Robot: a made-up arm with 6 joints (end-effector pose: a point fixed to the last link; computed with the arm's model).
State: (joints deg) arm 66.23 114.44 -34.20 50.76 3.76 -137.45
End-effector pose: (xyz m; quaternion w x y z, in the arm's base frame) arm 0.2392 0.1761 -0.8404 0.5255 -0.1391 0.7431 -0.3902
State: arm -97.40 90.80 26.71 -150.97 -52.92 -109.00
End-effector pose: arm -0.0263 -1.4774 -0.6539 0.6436 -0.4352 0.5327 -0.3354
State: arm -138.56 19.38 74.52 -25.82 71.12 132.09
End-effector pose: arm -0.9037 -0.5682 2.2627 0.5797 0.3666 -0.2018 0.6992
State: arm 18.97 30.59 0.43 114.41 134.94 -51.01
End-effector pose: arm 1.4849 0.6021 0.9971 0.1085 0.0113 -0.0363 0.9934
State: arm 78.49 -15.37 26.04 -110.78 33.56 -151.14
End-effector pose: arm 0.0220 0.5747 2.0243 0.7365 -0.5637 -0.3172 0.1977
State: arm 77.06 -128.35 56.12 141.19 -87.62 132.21
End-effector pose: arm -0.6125 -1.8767 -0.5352 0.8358 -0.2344 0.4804 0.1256
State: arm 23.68 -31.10 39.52 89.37 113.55 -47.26
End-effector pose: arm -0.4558 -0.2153 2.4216 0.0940 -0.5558 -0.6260 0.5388
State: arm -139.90 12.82 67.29 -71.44 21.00 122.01
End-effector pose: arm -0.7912 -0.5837 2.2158 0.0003 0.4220 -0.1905 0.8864
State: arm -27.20 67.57 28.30 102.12 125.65 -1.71
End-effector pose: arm 1.7923 -0.8964 0.2763 0.5843 -0.2532 -0.3593 0.6822
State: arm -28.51 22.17 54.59 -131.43 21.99 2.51
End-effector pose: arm 1.2421 -0.5623 1.8238 0.4210 0.7829 -0.4569 0.0320
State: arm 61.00 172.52 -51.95 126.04 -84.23 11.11
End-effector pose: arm -0.5047 -0.5750 -0.1925 0.8510 0.2873 0.0469 -0.4372
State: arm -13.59 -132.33 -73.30 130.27 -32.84 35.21
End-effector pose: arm -0.4506 0.2628 0.4989 0.1552 -0.6703 0.2633 -0.6762
